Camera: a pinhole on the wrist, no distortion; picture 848 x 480 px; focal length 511.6 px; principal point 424.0 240.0 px. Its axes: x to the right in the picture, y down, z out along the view. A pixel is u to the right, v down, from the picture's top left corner.
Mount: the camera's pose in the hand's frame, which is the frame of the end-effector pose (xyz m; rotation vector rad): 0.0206 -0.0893 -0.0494 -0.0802 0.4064 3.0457
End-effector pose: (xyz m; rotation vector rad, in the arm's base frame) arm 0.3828 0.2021 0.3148 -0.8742 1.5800 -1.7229
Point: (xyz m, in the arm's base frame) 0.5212 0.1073 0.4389
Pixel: 428 443
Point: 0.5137 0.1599 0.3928
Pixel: 555 339
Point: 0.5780 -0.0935 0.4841
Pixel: 219 447
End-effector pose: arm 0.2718 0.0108 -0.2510 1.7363 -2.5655 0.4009
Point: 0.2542 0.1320 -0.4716
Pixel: 706 37
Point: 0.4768 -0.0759 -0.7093
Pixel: 481 421
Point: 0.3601 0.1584 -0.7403
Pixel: 657 238
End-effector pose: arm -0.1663 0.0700 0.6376 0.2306 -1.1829 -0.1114
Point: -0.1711 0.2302 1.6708
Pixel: outside the picture
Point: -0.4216 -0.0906 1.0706
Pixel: 40 302
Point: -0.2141 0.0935 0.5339
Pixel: outside the picture
